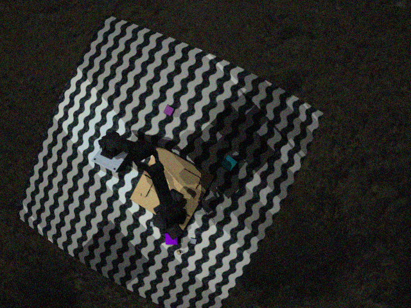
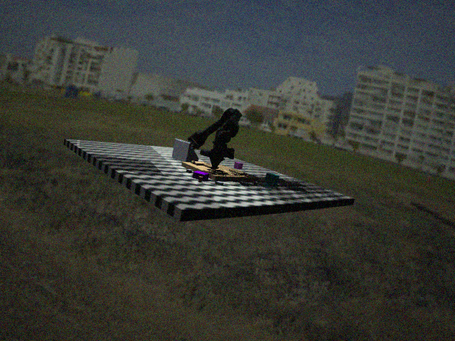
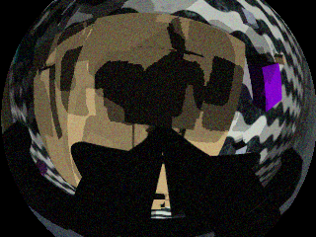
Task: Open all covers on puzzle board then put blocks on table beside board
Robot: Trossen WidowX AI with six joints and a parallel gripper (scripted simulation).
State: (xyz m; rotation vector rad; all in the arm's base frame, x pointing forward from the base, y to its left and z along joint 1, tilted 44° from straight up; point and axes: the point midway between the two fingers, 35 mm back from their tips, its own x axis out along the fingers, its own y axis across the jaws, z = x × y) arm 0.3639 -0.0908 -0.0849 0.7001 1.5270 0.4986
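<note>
Now: the tan puzzle board 8 cm to the left of my gripper tip, 5 cm behind it and 1 cm below it. The rest, counted from my gripper tip: grey bit (36 cm to the left, 13 cm ahead, 2 cm below); teal block (29 cm to the left, 17 cm ahead); purple block (15 cm to the right, 6 cm ahead, 1 cm below).
</note>
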